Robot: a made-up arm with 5 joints.
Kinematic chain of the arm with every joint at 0, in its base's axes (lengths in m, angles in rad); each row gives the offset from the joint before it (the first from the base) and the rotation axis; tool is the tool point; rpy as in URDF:
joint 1: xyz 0 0 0.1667 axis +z
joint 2: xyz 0 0 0 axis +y
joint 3: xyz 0.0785 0 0.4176 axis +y
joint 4: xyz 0.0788 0 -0.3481 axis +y
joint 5: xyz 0.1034 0 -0.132 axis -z
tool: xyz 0 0 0 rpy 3.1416 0 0
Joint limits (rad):
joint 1: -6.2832..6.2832
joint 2: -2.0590..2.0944
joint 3: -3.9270..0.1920
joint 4: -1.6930..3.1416
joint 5: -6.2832..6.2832
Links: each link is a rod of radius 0.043 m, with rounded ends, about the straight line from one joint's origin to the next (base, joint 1, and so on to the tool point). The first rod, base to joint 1, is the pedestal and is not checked.
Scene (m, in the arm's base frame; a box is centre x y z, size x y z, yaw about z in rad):
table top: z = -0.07
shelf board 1: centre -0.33 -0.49 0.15 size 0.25 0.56 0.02 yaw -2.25
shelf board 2: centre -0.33 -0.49 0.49 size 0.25 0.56 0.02 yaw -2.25
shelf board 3: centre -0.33 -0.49 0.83 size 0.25 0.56 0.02 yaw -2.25
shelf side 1: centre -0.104 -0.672 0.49 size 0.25 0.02 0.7 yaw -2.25
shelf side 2: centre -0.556 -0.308 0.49 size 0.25 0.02 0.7 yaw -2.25
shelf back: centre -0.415 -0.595 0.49 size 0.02 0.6 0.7 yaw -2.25
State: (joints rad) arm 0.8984 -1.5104 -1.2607 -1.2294 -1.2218
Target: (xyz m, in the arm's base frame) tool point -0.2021 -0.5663 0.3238
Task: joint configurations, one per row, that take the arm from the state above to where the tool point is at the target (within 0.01 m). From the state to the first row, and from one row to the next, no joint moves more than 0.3 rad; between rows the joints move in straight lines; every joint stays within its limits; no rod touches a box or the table.
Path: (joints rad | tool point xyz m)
1: 0.9001 -1.4986 -1.0287 -1.3011 -1.2218 | -0.2724 -0.3433 0.6415
2: 0.9018 -1.4867 -0.7968 -1.3728 -1.2218 | -0.2187 -0.2766 0.6312
3: 0.6079 -1.3268 -0.7397 -1.3111 -1.2218 | -0.2043 -0.1422 0.6828
4: 0.3140 -1.1668 -0.6826 -1.2493 -1.2218 | -0.1310 -0.0426 0.7108
5: 0.0201 -1.0069 -0.6256 -1.1875 -1.2218 | -0.0248 -0.0005 0.7143
6: -0.2738 -0.8469 -0.5685 -1.1257 -1.2218 | 0.0813 -0.0228 0.6934
7: -0.5677 -0.6870 -0.5114 -1.0640 -1.2218 | 0.1555 -0.0992 0.6499
8: -0.8616 -0.5270 -0.4543 -1.0022 -1.2218 | 0.1761 -0.2052 0.5868
9: -1.1555 -0.3671 -0.3973 -0.9404 -1.2218 | 0.1364 -0.3094 0.5080
10: -1.4494 -0.2071 -0.3402 -0.8787 -1.2218 | 0.0466 -0.3821 0.4185
11: -1.7433 -0.0472 -0.2831 -0.8169 -1.2218 | -0.0702 -0.4029 0.3238
12: -1.8284 0.1355 -0.5519 -0.7683 -1.2218 | -0.1295 -0.4915 0.3295
13: -1.9136 0.3181 -0.8207 -0.7196 -1.2218 | -0.2021 -0.5663 0.3238

